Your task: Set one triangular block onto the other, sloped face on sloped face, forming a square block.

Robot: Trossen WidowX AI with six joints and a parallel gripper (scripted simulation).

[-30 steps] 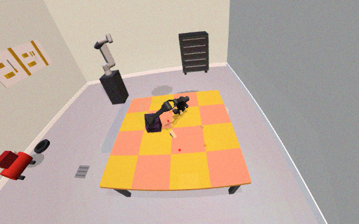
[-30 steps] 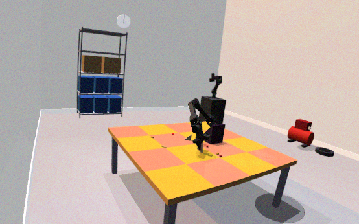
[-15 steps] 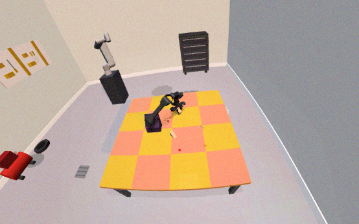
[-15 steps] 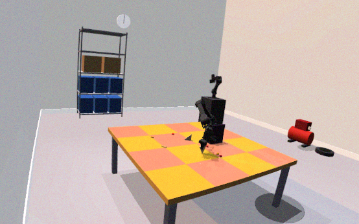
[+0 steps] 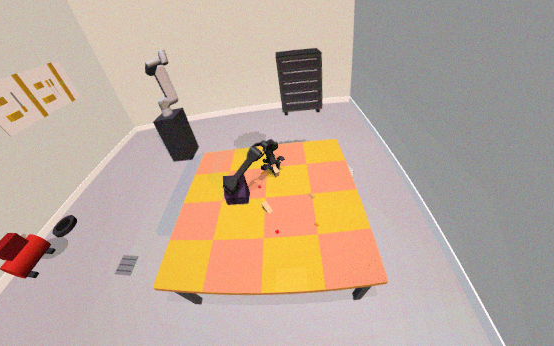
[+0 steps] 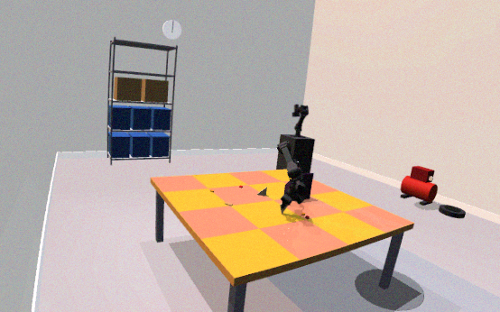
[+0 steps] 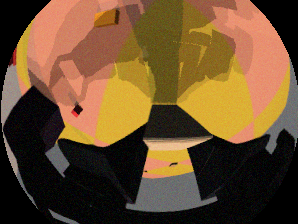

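Right now the triangular block is 1 cm above my gripper tip.
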